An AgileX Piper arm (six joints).
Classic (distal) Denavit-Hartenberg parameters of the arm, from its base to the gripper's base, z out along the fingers. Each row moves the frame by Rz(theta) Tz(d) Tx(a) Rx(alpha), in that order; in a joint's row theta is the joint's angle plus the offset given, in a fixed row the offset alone. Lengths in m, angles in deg.
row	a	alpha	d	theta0
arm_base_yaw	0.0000	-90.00	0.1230	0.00
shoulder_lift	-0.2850	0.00	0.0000	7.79
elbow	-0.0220	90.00	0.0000	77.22
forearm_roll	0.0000	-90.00	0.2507	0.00
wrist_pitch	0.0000	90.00	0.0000	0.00
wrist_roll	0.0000	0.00	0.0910	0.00
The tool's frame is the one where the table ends.
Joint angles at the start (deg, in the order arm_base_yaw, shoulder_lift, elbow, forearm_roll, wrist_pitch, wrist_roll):
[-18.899, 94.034, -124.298, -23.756, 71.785, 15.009]
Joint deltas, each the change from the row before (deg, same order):
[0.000, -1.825, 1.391, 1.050, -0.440, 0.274]
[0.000, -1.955, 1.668, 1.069, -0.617, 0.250]
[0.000, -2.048, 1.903, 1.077, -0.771, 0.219]
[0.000, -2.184, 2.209, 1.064, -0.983, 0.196]
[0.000, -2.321, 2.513, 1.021, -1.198, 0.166]
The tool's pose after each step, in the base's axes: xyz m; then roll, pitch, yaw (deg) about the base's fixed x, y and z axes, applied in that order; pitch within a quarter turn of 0, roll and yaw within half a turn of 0. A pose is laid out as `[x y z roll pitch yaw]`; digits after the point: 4 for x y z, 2 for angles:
[0.2828 -0.1320 0.5202 -169.86 57.89 147.61]
[0.2746 -0.1275 0.5233 -172.00 58.58 146.47]
[0.2662 -0.1229 0.5257 -174.12 59.26 145.40]
[0.2577 -0.1182 0.5274 -176.21 59.95 144.40]
[0.2490 -0.1135 0.5282 -178.21 60.68 143.50]

